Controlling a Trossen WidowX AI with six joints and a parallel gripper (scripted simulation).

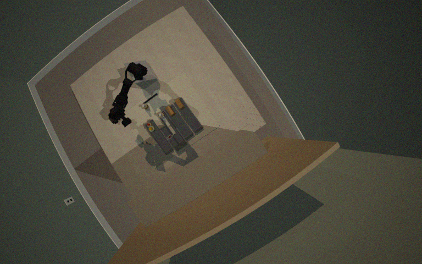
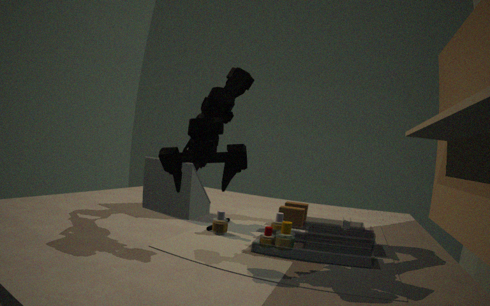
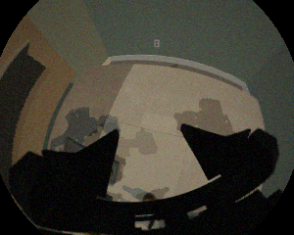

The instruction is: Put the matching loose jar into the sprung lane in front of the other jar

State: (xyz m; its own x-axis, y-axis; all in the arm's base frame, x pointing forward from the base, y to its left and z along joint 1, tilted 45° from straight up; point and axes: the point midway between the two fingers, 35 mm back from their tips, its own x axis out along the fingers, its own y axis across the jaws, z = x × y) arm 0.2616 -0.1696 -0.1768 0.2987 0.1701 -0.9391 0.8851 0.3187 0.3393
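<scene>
Right now the black pen is 120 mm behind my gripper tip, 250 mm to the left of it and 140 mm below it. Round my gripper tip: shelf: 560 mm ahead, 380 mm to the left, 220 mm above; then pusher plate: 170 mm ahead, 280 mm to the left, 100 mm below.
</scene>
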